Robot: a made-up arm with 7 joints.
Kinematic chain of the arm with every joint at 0, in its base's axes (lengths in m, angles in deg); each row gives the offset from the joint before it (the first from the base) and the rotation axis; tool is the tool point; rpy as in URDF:
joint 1: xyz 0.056 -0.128 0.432 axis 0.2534 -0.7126 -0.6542
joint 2: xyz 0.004 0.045 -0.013 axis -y
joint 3: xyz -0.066 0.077 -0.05 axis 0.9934 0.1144 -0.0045
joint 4: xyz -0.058 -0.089 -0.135 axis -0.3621 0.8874 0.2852
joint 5: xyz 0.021 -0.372 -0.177 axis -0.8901 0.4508 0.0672
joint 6: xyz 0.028 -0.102 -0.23 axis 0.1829 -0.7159 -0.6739
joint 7: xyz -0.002 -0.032 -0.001 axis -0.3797 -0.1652 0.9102
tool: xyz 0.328 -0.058 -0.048 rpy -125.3 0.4 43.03
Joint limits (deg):
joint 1: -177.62..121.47
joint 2: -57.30..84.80
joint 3: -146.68..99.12
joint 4: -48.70..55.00
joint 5: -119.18..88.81
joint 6: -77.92..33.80
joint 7: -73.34..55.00
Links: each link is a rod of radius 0.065 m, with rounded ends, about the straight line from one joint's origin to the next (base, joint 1, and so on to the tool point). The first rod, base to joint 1, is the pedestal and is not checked.
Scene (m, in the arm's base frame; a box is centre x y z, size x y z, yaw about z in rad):
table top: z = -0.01
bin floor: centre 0.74 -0.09 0 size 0.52 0.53 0.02 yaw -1.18
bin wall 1: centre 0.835 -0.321 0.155 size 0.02 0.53 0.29 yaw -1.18
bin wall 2: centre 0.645 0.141 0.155 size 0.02 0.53 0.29 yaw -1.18
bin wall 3: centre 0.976 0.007 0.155 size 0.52 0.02 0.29 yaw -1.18
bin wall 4: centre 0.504 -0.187 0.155 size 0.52 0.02 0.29 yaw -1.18
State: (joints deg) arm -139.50 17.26 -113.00 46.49 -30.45 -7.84 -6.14
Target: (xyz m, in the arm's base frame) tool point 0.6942 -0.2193 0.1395
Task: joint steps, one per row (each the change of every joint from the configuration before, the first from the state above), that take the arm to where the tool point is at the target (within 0.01 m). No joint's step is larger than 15 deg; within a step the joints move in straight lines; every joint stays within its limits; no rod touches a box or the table.
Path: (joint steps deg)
1: 12.73 4.13 8.28 2.84 -2.42 -7.65 7.10
2: 12.72 4.12 8.28 2.83 -2.41 -7.65 7.11
3: 12.73 4.13 8.28 2.84 -2.42 -7.65 7.10
4: -9.23 -4.31 10.00 -0.91 0.83 1.53 -5.51
5: -9.22 -4.31 10.00 -0.91 0.82 1.53 -5.52

